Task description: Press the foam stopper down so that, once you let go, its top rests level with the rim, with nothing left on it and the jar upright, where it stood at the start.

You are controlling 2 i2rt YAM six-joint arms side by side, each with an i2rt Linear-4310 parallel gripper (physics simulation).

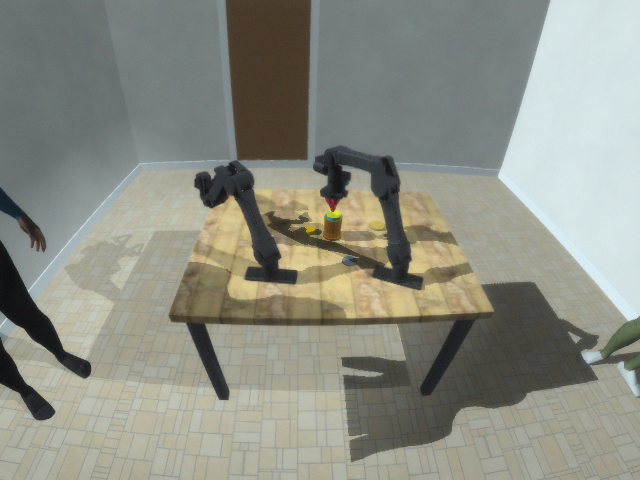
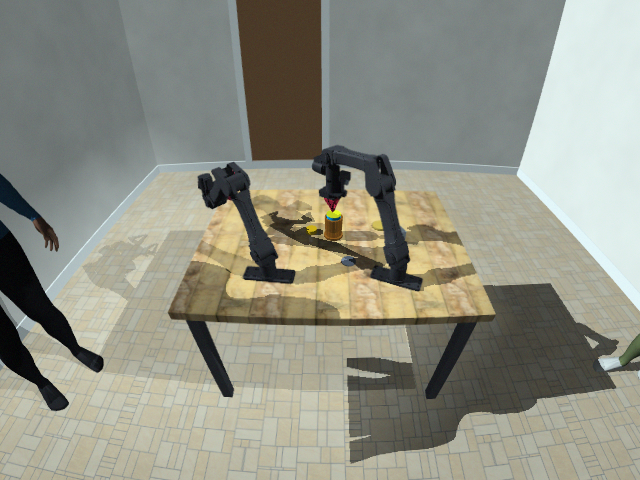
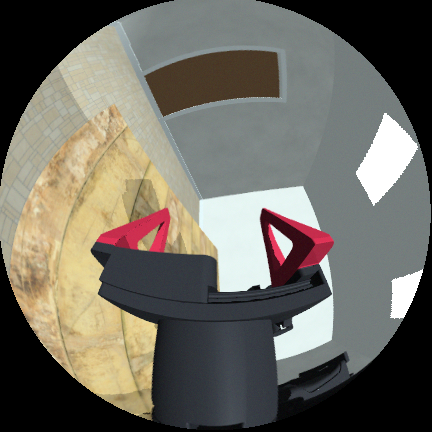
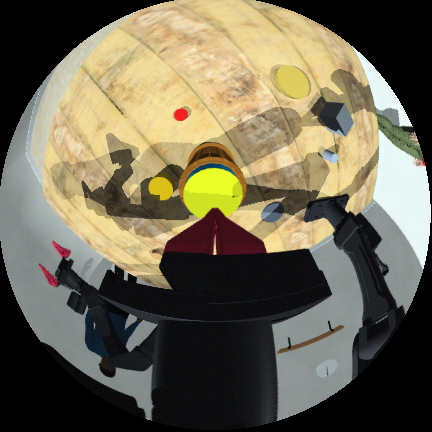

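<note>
The orange-brown ribbed jar (image 1: 332,229) (image 2: 333,229) (image 4: 210,151) stands upright on the table (image 1: 289,310) (image 2: 289,310). The bright yellow stopper (image 1: 334,214) (image 2: 334,215) (image 4: 212,187) stands above its rim, with a blue band showing below the yellow top. My right gripper (image 1: 332,210) (image 2: 332,210) (image 4: 214,212) is shut and empty, pointing down with its tips at the stopper's top; whether they touch it I cannot tell. My left gripper (image 3: 214,212) (image 4: 45,251) is open and empty, raised at the left, away from the jar.
A small yellow disc (image 1: 310,229) (image 4: 161,188) lies left of the jar, a pale yellow disc (image 1: 376,225) (image 4: 292,81) right, a blue-grey disc (image 1: 349,260) (image 4: 272,212) nearer the arm bases. A red disc (image 4: 181,114), grey block (image 4: 344,120) and small pale cylinder (image 4: 330,156) also show.
</note>
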